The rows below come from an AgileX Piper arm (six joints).
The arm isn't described. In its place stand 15 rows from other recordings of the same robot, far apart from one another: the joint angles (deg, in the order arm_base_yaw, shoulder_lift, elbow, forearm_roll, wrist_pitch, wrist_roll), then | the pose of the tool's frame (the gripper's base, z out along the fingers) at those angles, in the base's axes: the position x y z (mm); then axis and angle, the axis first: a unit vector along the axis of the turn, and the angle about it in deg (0 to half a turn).
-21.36 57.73 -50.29 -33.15 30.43 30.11 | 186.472 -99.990 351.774 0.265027 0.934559 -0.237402 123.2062
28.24 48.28 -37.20 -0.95 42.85 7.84 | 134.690 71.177 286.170 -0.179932 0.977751 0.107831 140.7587
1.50 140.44 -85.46 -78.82 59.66 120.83 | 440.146 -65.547 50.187 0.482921 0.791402 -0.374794 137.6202
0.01 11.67 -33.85 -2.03 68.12 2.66 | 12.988 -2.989 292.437 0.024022 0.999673 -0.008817 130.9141
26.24 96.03 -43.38 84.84 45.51 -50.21 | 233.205 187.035 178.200 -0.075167 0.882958 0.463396 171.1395
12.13 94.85 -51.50 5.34 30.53 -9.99 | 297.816 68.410 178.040 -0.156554 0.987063 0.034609 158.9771
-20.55 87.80 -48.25 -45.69 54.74 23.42 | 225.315 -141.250 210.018 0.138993 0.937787 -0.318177 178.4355
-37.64 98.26 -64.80 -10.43 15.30 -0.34 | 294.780 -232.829 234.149 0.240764 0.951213 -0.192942 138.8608
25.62 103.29 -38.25 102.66 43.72 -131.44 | 236.343 181.393 132.589 -0.512060 0.778902 0.362087 141.6743
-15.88 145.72 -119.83 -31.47 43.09 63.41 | 510.873 -179.075 108.027 0.503365 0.855133 -0.123980 146.4049
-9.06 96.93 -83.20 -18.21 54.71 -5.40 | 356.631 -80.373 304.612 -0.029220 0.983611 -0.177920 156.1632
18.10 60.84 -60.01 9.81 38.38 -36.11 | 205.937 77.438 378.227 -0.420517 0.907271 0.004943 123.5912
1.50 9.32 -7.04 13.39 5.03 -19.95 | 67.850 3.625 237.227 -0.080415 0.996223 -0.032751 92.2410
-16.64 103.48 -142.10 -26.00 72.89 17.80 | 317.776 -134.768 539.386 0.343072 0.906469 -0.246202 120.6980
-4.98 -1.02 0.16 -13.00 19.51 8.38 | 51.711 -11.368 183.332 0.039063 0.994387 -0.098329 103.8583
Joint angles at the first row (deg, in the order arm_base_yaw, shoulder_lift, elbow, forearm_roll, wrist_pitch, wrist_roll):
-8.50, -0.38, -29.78, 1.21, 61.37, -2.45
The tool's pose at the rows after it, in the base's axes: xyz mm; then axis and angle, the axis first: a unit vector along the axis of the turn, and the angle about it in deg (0 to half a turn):
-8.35 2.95 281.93 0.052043 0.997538 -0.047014 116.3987
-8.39 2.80 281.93 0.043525 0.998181 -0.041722 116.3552
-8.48 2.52 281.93 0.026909 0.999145 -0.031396 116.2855
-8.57 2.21 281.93 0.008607 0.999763 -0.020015 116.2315
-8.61 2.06 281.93 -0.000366 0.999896 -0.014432 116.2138
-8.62 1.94 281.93 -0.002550 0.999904 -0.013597 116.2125
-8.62 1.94 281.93 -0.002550 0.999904 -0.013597 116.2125
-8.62 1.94 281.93 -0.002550 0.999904 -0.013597 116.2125
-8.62 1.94 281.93 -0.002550 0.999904 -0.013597 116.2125
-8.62 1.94 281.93 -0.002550 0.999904 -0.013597 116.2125
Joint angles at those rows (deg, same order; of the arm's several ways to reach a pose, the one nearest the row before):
-8.50, -0.39, -29.78, 1.21, 61.37, -2.45
-7.52, -0.38, -29.78, 1.20, 61.37, -2.45
-5.61, -0.38, -29.78, 1.20, 61.37, -2.45
-3.52, -0.39, -29.78, 1.21, 61.37, -2.45
-2.49, -0.39, -29.78, 1.21, 61.37, -2.45
-2.23, -0.39, -29.78, 1.15, 61.37, -2.45
-2.23, -0.39, -29.78, 1.15, 61.37, -2.45
-2.23, -0.39, -29.78, 1.15, 61.37, -2.45
-2.23, -0.39, -29.78, 1.15, 61.37, -2.45
-2.23, -0.39, -29.78, 1.15, 61.37, -2.45

